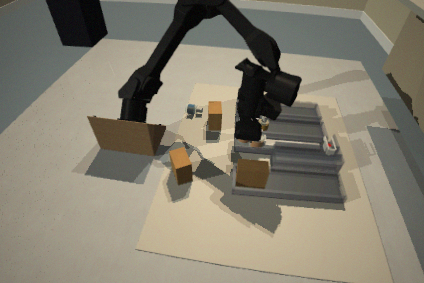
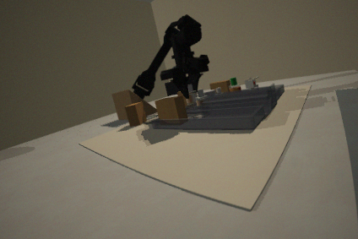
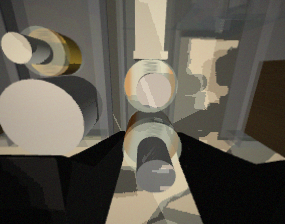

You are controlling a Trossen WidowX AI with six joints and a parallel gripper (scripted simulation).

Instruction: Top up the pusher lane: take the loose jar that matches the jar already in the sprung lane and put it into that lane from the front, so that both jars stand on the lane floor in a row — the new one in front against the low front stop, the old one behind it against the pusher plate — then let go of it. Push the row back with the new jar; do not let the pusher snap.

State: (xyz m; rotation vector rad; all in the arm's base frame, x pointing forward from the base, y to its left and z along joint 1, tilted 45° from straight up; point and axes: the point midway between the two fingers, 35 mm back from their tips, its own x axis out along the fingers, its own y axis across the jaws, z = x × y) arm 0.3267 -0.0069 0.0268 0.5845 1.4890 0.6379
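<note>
The grey rack is 150 mm ahead of my gripper tip, 20 mm to the right of it and 30 mm below it. Also, from my gripper tip: pale lane strip (150 mm ahead, 20 mm to the right); then red-marked part (220 mm ahead, 30 mm to the right, 20 mm above).
</note>
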